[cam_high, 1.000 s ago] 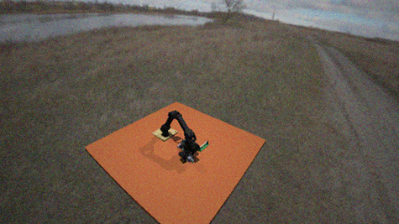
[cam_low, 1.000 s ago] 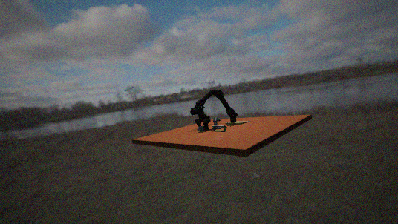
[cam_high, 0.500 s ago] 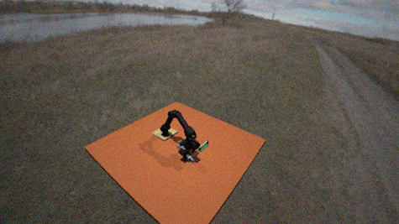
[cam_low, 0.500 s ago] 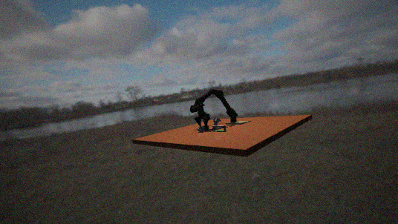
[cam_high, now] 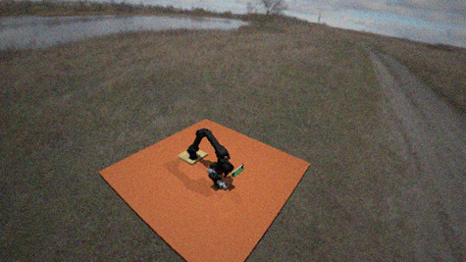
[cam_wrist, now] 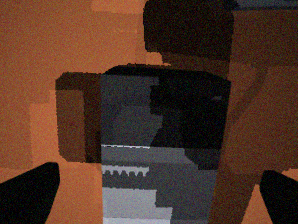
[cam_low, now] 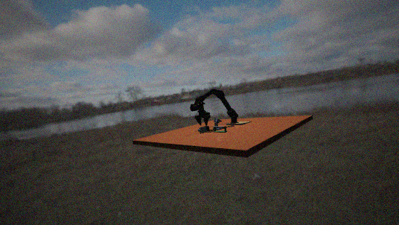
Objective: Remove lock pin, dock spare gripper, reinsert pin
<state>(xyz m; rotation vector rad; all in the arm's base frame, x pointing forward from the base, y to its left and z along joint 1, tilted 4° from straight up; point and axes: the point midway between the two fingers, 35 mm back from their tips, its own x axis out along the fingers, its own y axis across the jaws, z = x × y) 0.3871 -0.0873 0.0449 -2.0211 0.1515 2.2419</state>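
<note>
Right now my gripper tip is 1 cm short of the spare gripper and 3 cm above it. The rest, counted from my gripper tip: green cradle: 1 cm ahead, 21 cm to the left, 3 cm below; then mount: 11 cm behind, 9 cm to the left.
</note>
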